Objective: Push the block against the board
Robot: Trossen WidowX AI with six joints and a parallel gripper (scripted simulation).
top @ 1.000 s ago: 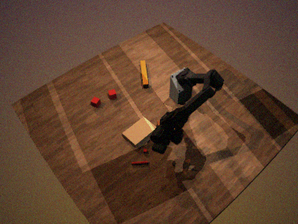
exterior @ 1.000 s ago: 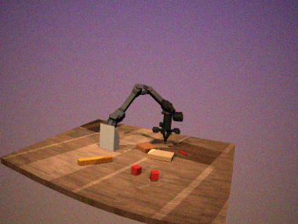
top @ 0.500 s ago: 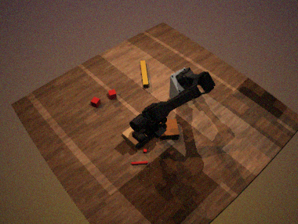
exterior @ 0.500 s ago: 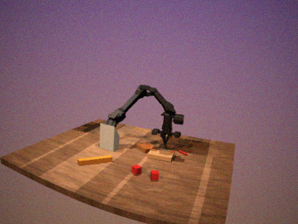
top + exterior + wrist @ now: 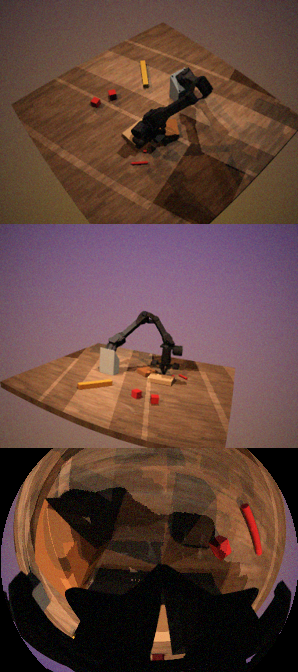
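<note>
The tan block is 80 mm to the right of my gripper tip and 10 mm above it. Also, from my gripper tip: thin red stick 120 mm ahead, 60 mm to the left; long orange bar 310 mm behind, 390 mm to the right, 10 mm above; orange-brown square block 120 mm behind, 10 mm to the left, 10 mm above.
</note>
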